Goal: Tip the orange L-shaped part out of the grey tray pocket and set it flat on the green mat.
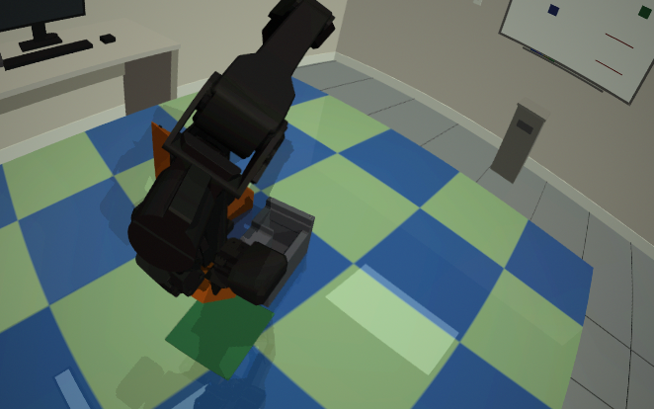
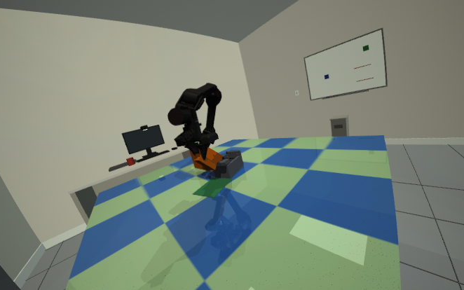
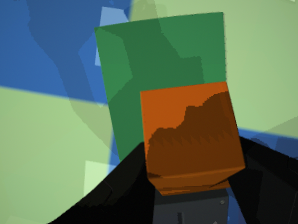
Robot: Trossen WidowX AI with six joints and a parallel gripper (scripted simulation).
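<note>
Right now the green mat is 1 cm behind my gripper tip, 2 cm to the left of it and 15 cm below it. The rest, counted from my gripper tip: orange L-shaped part 3 cm behind, 2 cm to the left, 3 cm below.
</note>
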